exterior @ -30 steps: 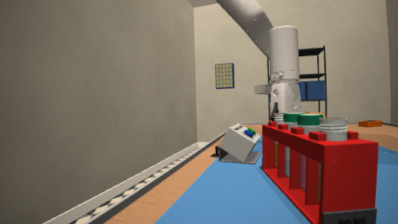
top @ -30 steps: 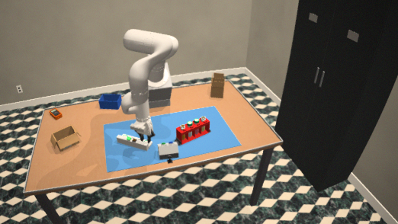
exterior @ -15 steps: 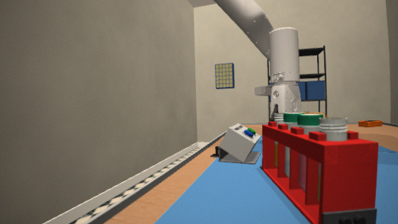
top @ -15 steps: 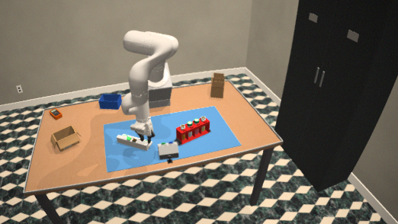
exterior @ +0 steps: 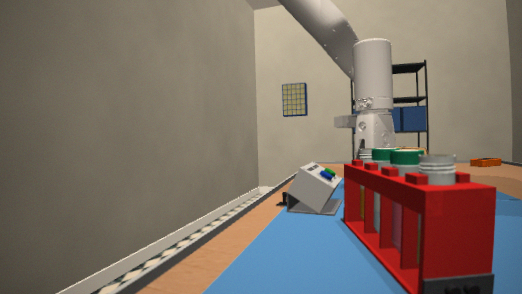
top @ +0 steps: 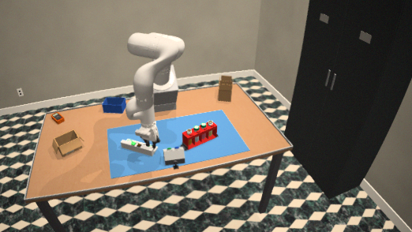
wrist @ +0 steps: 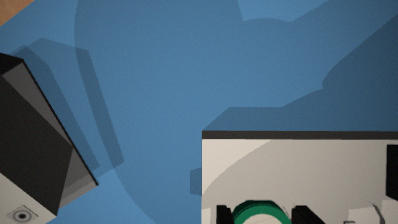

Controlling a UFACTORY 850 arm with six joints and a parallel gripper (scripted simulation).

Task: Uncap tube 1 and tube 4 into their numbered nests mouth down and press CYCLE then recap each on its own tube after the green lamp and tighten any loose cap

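My gripper is now 90 mm short of the green ready key, 100 mm to the right of it and 30 mm below it. Round my hand: green cap: 20 mm below; then key housing: 100 mm ahead, 130 mm to the left, 20 mm above; then tube cap: 80 mm behind, 130 mm to the right, 20 mm below.
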